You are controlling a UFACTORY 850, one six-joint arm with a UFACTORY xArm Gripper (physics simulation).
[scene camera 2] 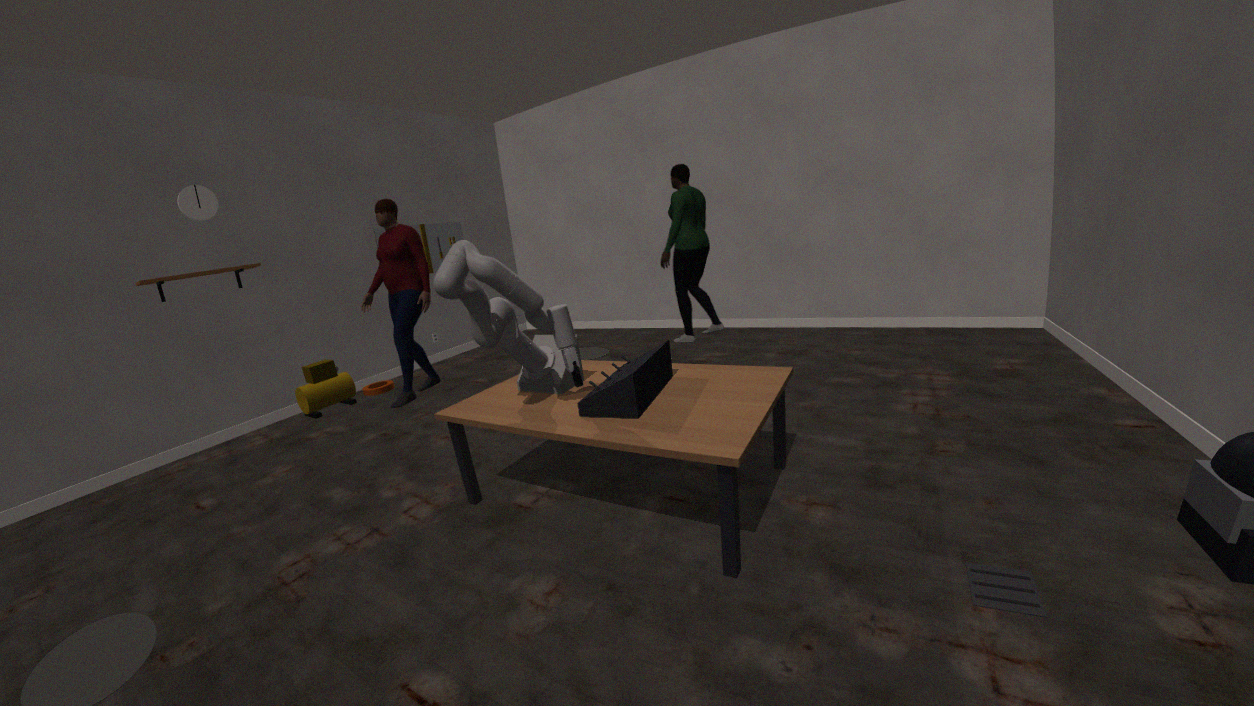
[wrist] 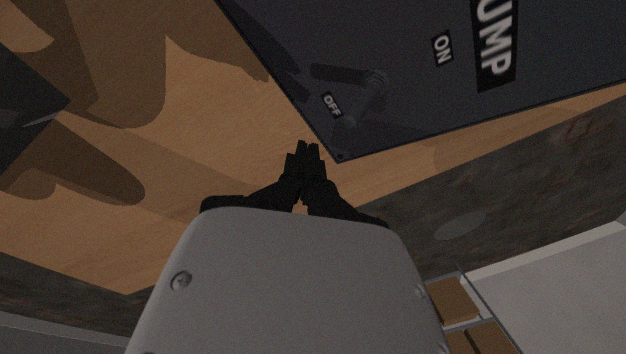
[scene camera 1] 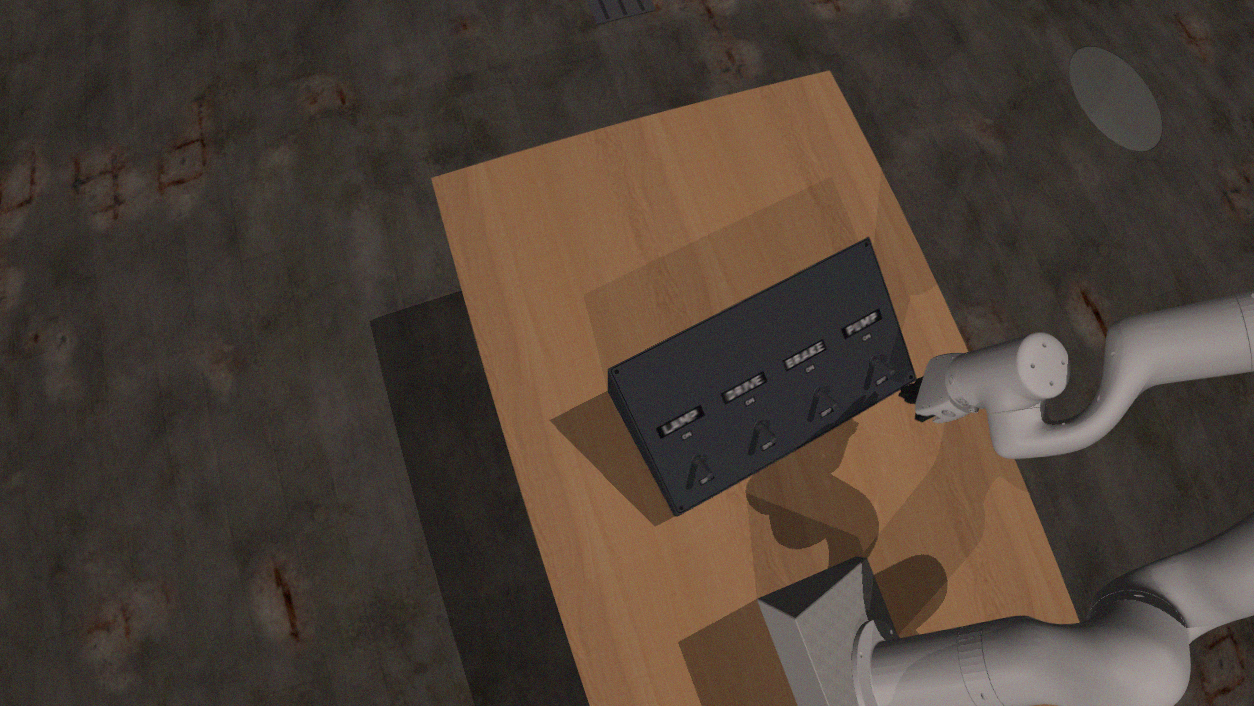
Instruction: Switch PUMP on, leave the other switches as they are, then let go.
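The dark sloped panel [scene camera 1: 745, 324] [scene camera 2: 653, 377] [wrist: 450, 102] carries LAMP, DRIVE, BRAKE and PUMP switches. The PUMP lever [scene camera 1: 887, 369] [wrist: 365, 101] leans to its OFF label [wrist: 331, 105], away from the ON label [wrist: 442, 48]. The LAMP lever [scene camera 1: 705, 468], DRIVE lever [scene camera 1: 769, 433] and BRAKE lever [scene camera 1: 830, 400] also lean to their OFF sides. My gripper [scene camera 1: 905, 392] [scene camera 2: 577, 378] [wrist: 303, 155] is shut and empty. Its tips show beside the panel's corner at the PUMP end, apart from the PUMP lever. Their exact height is hard to tell.
The panel stands on a wooden table [scene camera 1: 631, 175] [scene camera 2: 710, 420]. The arm's grey base [scene camera 1: 811, 635] [scene camera 2: 544, 377] is on the table, facing the panel's lower side. Two people, in red [scene camera 2: 401, 258] and green [scene camera 2: 689, 219], are on the floor beyond the table.
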